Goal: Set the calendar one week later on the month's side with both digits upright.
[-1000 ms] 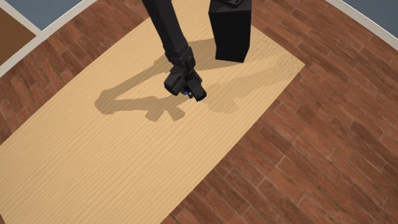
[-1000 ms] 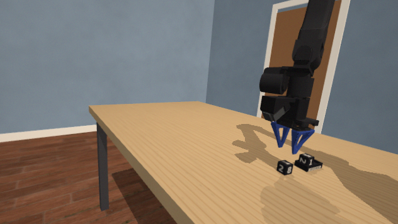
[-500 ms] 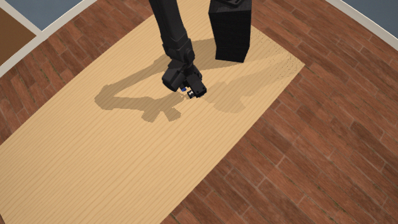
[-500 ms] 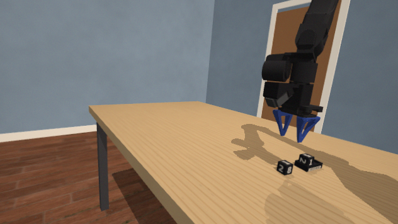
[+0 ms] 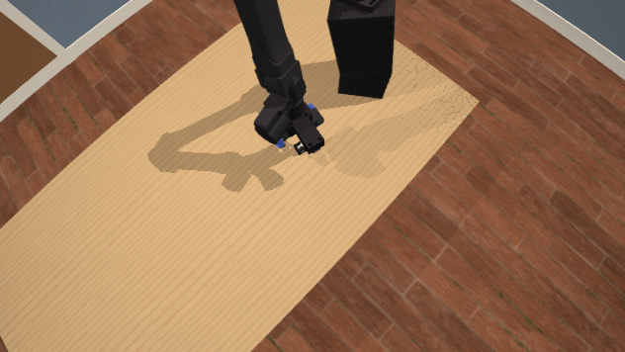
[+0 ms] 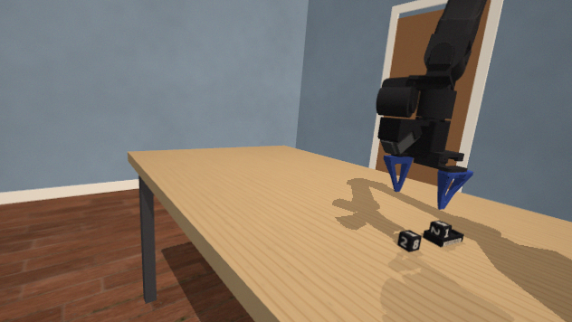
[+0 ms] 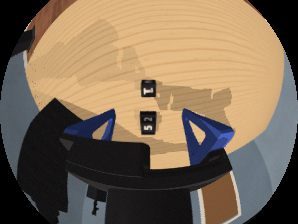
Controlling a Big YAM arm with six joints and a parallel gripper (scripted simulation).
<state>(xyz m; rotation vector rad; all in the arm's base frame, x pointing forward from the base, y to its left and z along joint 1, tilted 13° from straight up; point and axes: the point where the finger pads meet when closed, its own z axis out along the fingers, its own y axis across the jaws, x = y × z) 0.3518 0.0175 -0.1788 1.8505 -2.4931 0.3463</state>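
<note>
The black date cube is 90 mm below my hand. The rest, counted from my hand: black tray (30 mm behind, 100 mm to the right, 100 mm below); black cube (30 mm behind, 90 mm to the right, 80 mm below).
</note>
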